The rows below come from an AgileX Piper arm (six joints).
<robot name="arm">
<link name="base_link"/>
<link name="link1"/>
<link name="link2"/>
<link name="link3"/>
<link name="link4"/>
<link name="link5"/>
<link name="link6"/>
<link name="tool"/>
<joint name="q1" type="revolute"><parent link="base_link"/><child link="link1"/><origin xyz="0.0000 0.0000 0.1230" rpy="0.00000 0.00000 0.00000"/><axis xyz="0 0 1"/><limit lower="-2.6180" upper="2.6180"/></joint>
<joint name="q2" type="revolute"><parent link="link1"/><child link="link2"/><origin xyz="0.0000 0.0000 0.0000" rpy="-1.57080 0.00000 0.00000"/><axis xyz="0 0 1"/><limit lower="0.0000" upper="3.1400"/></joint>
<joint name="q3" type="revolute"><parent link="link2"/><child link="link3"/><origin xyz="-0.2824 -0.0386 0.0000" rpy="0.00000 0.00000 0.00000"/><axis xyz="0 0 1"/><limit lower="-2.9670" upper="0.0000"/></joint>
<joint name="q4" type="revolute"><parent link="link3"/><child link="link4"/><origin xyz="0.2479 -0.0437 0.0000" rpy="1.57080 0.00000 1.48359"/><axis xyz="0 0 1"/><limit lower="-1.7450" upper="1.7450"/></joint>
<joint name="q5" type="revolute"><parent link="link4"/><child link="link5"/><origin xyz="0.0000 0.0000 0.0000" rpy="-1.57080 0.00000 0.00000"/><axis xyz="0 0 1"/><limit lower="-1.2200" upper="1.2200"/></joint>
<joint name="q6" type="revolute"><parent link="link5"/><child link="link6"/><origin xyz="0.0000 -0.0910 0.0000" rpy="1.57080 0.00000 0.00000"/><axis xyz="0 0 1"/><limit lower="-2.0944" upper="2.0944"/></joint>
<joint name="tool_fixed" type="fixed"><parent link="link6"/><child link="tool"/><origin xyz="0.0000 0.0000 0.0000" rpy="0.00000 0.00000 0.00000"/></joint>
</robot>
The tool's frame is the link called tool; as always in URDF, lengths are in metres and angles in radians.
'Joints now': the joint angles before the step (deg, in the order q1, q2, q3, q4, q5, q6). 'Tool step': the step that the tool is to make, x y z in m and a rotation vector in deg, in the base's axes. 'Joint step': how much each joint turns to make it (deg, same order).
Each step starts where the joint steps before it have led.
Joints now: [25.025, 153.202, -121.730, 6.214, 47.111, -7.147]
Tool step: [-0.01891, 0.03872, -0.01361, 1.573, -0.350, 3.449]
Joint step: [4.506, 1.633, -0.023, 1.538, -2.667, 0.067]
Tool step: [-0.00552, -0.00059, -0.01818, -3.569, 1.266, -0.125]
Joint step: [0.688, 1.892, 0.001, -3.769, 0.783, 2.832]
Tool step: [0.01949, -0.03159, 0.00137, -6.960, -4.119, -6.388]
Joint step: [-2.512, 0.357, -1.016, -12.324, 0.707, 10.292]
